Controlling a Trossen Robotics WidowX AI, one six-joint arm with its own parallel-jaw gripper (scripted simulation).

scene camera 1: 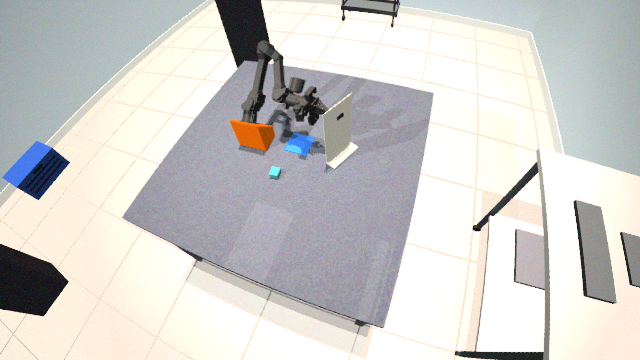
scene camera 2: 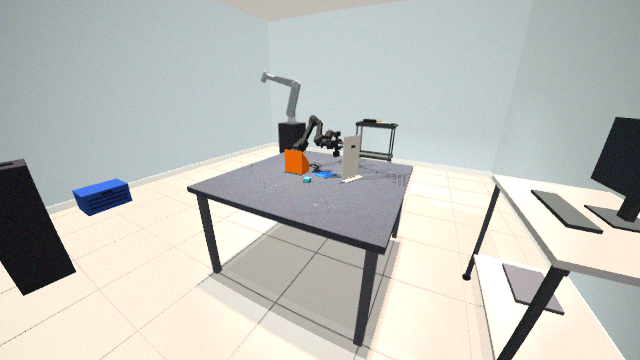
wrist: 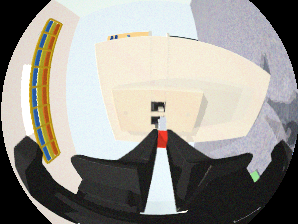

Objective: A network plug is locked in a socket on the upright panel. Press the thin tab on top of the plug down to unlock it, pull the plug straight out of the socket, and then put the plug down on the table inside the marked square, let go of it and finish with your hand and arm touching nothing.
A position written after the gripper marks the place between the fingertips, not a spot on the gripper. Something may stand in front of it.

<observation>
In view: the gripper [scene camera 1: 329, 112] and a pale upright panel [scene camera 1: 337, 121].
The gripper is seen too in the wrist view [wrist: 161, 133]. The pale upright panel is seen too in scene camera 2 [scene camera 2: 351, 148] and in the wrist view [wrist: 207, 93].
</observation>
